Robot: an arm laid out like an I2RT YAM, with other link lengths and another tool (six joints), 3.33 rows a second.
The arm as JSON. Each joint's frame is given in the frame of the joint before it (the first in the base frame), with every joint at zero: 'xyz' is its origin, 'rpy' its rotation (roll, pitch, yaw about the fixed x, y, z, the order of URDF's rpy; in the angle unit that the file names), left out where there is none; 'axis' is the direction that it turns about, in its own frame. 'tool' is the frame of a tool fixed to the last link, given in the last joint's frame.
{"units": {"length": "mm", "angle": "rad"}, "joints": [
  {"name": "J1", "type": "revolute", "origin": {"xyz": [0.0, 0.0, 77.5]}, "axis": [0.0, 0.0, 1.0]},
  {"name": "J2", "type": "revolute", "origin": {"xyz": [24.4, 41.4, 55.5]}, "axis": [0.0, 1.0, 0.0]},
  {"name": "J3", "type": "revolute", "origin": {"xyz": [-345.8, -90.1, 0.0]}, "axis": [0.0, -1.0, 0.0]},
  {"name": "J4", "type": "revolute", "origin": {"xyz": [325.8, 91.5, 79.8]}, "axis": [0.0, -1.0, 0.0]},
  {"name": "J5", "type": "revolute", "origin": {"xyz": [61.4, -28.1, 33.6]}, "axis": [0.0, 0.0, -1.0]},
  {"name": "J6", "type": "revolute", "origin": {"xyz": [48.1, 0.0, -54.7]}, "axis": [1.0, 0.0, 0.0]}
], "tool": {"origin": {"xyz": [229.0, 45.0, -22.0], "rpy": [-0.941, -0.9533, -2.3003]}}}
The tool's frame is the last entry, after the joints.
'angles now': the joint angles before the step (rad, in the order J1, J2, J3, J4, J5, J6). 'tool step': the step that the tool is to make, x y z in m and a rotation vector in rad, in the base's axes. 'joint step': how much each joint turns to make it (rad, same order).
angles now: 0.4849 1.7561 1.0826 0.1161 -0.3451 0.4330
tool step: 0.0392 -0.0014 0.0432 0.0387 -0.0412 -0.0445
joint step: -0.0262 0.0189 0.1096 -0.0283 0.0080 0.0242
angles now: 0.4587 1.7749 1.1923 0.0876 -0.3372 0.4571
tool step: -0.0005 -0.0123 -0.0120 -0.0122 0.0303 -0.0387
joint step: -0.0061 -0.0124 -0.0282 -0.0108 0.0273 0.0189
